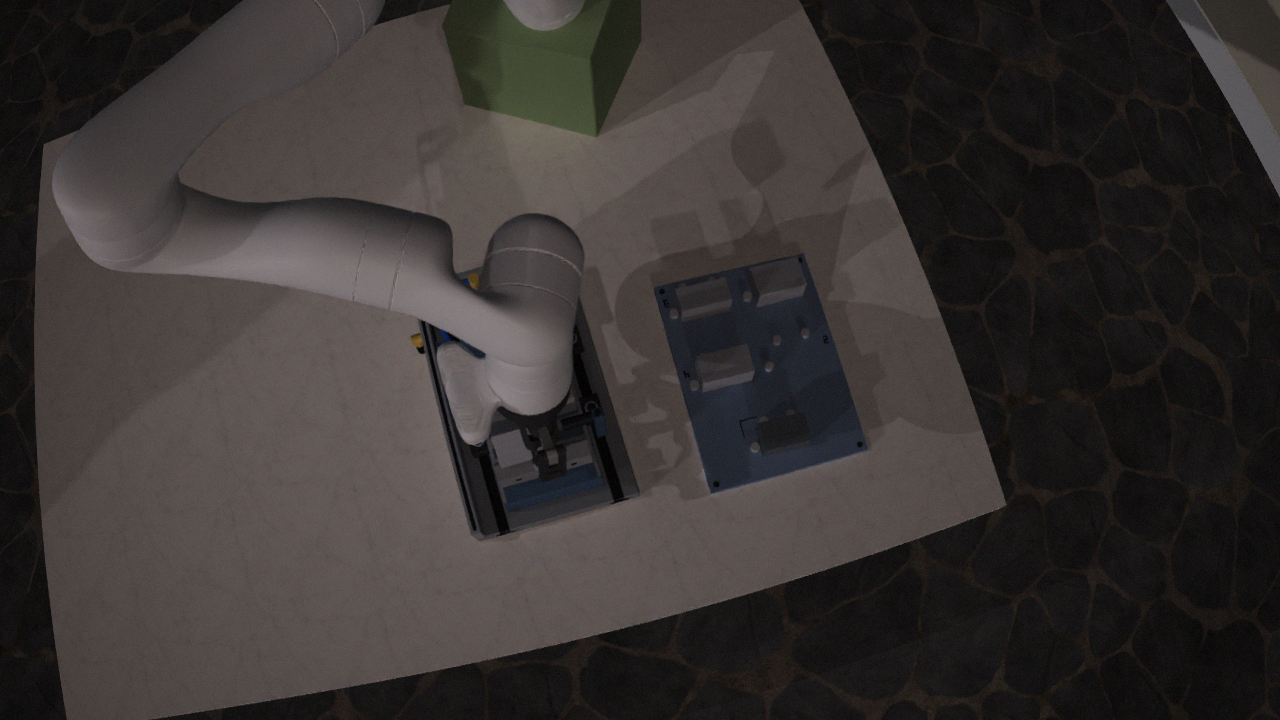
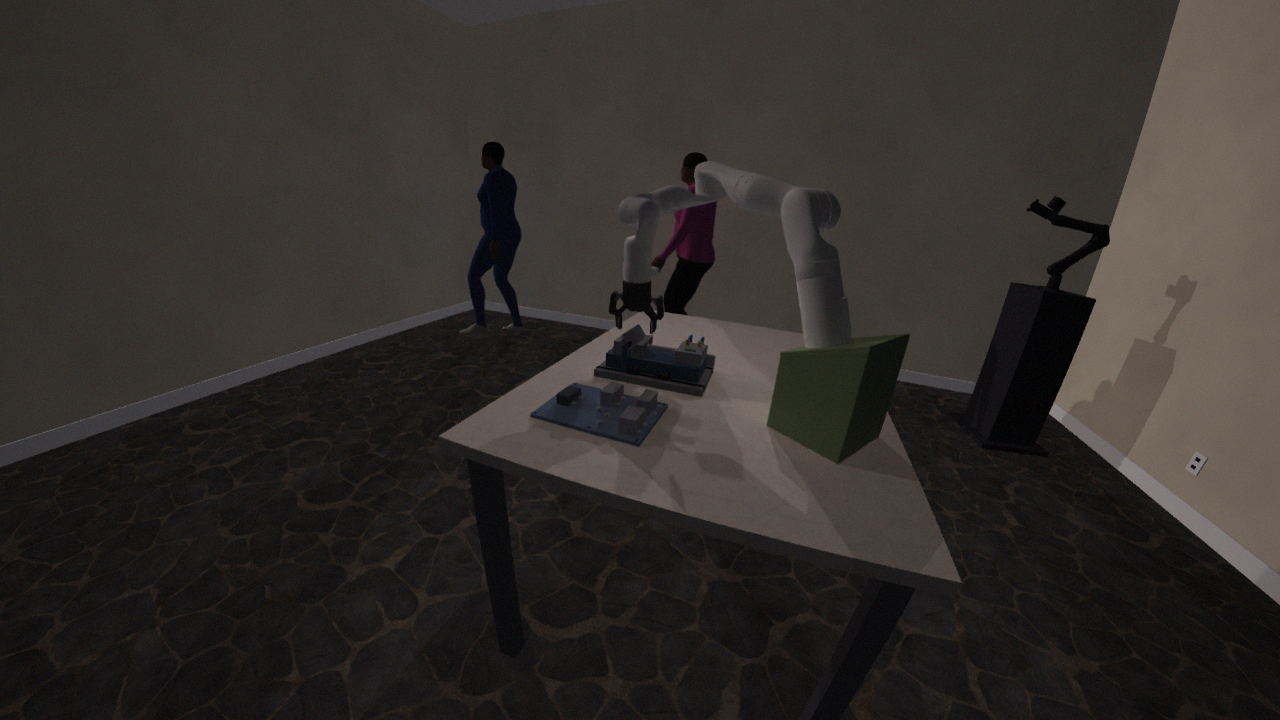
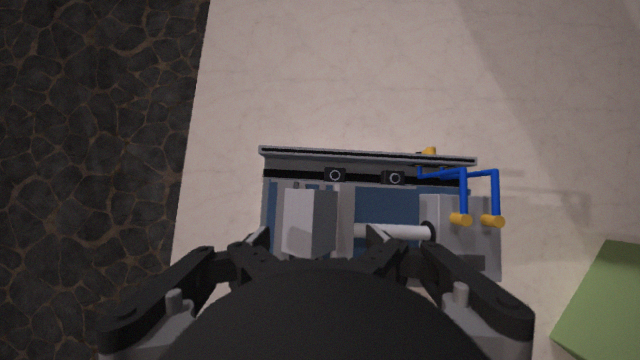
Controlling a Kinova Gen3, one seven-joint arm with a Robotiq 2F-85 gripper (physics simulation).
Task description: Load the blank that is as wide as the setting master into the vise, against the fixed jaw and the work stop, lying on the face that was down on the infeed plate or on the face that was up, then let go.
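Places are measured from the arm's base along level axes (x right, y down, z ahead), in centimetres.
Pixels of known places: gripper, fingertip midpoint: (image 2: 635, 330) (image 3: 318, 236); arm's base, link origin: (image 2: 827, 345).
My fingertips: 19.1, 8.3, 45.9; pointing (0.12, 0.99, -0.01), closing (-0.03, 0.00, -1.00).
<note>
Ahead of a thing's pixels: the offset from my fingertips to its top centre, as dx, dy, dz. "spot": to the spot under its first point.
The vise @(-0.2, +1.9, -6.6) (image 1: 623, 479) (image 2: 657, 363) (image 3: 387, 205) lies on the table, with its white rod @(-0.9, +3.2, -8.1) (image 3: 395, 231) running to the jaw plate @(spot: +1.4, +2.2, -3.0) (image 3: 346, 215) on the rod's side. A light grey blank @(+1.2, -0.9, +0.7) (image 1: 512, 450) (image 2: 634, 336) (image 3: 298, 217) is at the vise's jaws; it looks tilted and stands above them. Its contact with the fixed jaw and the work stop is hidden. My gripper (image 1: 547, 458) (image 2: 635, 325) (image 3: 318, 236) is open above it, fingers apart, holding nothing. The infeed plate @(-26.9, +11.0, +0.7) (image 1: 832, 394) (image 2: 559, 413) bears three light blocks @(-23.6, +7.4, -8.9) (image 1: 702, 298) @(-32.7, +7.4, -7.8) (image 1: 776, 280) @(-22.5, +7.4, -0.3) (image 1: 725, 367) and a dark block @(-25.7, +8.5, +9.2) (image 1: 783, 431) (image 2: 568, 394).
Blue handles with yellow ends @(spot: +0.4, +0.9, -17.3) (image 3: 492, 220) rise from the vise's end housing @(spot: -1.9, +2.3, -16.0) (image 3: 470, 240). Small pegs stand on the infeed plate. A green block (image 1: 537, 76) (image 2: 832, 394) (image 3: 605, 300) stands at the arm's base. Two people (image 2: 497, 223) (image 2: 693, 232) are beyond the table.
</note>
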